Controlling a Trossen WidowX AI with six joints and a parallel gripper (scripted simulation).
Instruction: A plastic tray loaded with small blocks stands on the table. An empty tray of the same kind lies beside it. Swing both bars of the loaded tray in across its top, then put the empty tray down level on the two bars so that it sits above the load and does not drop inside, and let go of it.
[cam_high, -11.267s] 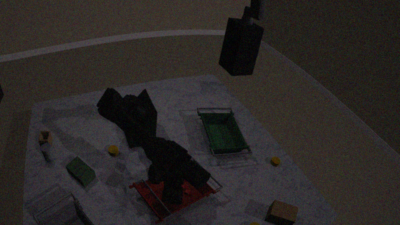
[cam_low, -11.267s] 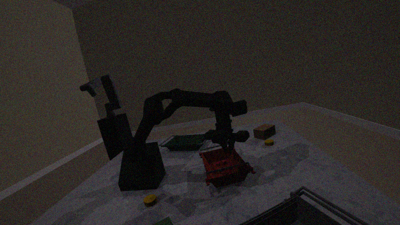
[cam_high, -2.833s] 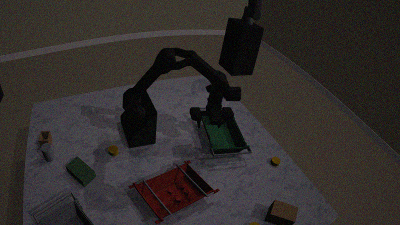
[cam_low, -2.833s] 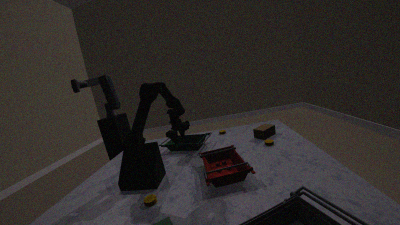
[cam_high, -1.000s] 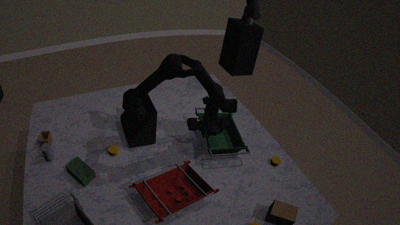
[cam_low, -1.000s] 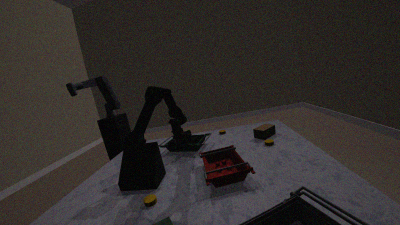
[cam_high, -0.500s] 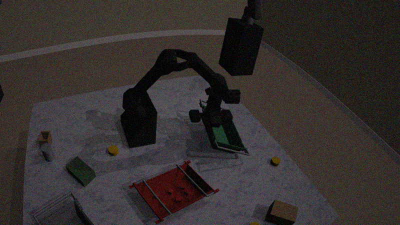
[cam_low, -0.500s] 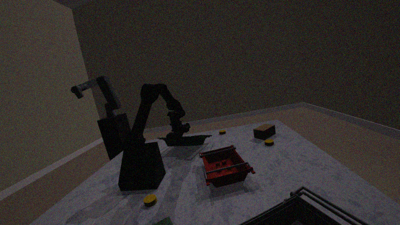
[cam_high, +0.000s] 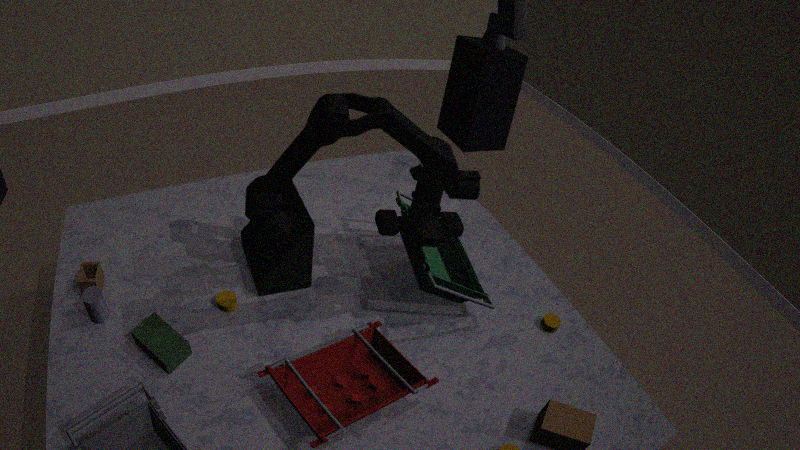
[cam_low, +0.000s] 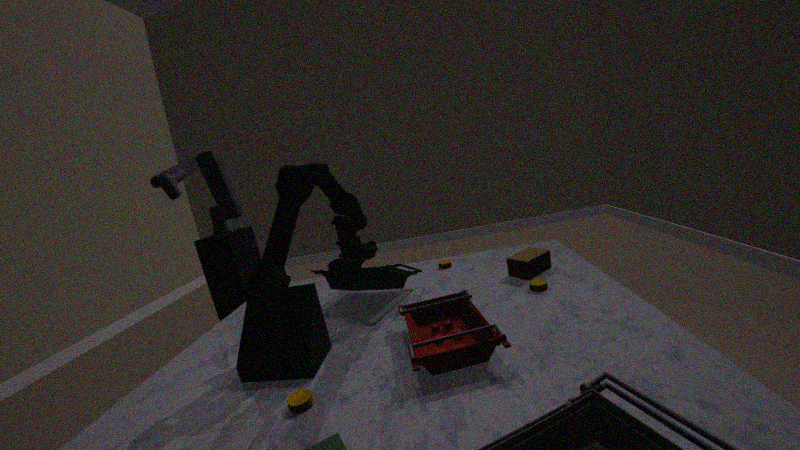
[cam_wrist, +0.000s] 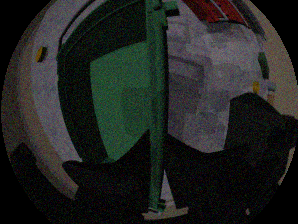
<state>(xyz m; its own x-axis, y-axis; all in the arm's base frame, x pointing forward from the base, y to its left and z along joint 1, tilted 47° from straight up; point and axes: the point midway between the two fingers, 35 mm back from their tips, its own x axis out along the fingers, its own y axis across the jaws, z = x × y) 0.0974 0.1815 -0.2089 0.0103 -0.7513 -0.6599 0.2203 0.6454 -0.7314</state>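
My gripper tip is now 7 cm to the right of the green tray and 2 cm short of it. From my gripper tip the other things lie so: green block 62 cm to the right, 8 cm ahead, 6 cm below.
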